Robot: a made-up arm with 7 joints.
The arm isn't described. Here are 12 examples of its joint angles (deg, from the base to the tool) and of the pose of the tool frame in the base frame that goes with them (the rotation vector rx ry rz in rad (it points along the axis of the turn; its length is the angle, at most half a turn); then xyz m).
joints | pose
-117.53 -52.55 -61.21 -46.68 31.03 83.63 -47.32 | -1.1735 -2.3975 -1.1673 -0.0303 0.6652 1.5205
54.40 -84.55 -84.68 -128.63 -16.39 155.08 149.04 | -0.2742 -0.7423 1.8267 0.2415 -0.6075 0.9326
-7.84 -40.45 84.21 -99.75 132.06 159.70 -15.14 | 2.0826 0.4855 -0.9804 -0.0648 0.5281 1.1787
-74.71 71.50 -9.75 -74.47 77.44 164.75 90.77 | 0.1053 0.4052 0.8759 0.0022 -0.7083 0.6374
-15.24 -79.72 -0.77 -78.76 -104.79 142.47 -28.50 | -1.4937 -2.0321 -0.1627 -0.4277 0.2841 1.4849
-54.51 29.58 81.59 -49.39 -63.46 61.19 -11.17 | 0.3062 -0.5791 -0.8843 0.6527 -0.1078 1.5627
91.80 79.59 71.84 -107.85 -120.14 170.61 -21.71 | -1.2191 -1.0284 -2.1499 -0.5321 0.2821 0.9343
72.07 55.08 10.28 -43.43 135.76 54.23 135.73 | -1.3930 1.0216 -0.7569 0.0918 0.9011 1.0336
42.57 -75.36 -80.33 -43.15 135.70 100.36 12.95 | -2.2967 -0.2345 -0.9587 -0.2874 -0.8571 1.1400
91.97 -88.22 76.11 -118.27 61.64 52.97 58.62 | 0.6414 -0.3470 0.5506 -0.5761 -0.2284 0.9609
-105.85 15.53 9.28 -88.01 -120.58 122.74 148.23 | 1.2212 2.4707 0.6783 0.0901 -0.7021 1.2331
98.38 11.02 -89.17 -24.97 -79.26 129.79 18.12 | 0.2308 -2.5438 0.1133 0.1265 0.2885 1.7521
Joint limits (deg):
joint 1: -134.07..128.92
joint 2: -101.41..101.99
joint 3: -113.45..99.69
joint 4: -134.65..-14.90
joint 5: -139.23..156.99
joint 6: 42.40..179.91
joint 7: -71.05..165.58
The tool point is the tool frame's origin. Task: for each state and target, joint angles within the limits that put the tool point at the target. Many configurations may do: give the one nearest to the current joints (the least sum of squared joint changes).
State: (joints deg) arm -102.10 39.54 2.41 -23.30 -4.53 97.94 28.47
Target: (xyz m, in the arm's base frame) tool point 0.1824 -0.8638 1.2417
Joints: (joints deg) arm -83.69 41.18 8.17 -50.05 -2.02 92.53 25.20
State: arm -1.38 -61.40 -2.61 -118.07 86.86 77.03 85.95
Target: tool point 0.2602 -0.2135 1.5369
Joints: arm -4.57 -32.27 -19.13 -93.45 84.32 80.55 83.92
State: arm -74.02 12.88 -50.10 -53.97 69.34 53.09 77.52
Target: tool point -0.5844 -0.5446 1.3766
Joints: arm -118.15 42.89 -54.11 -32.63 68.61 70.01 73.85
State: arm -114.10 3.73 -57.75 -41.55 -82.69 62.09 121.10
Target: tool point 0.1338 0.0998 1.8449
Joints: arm -134.07 -14.40 -34.98 -14.90 -90.11 85.57 125.84
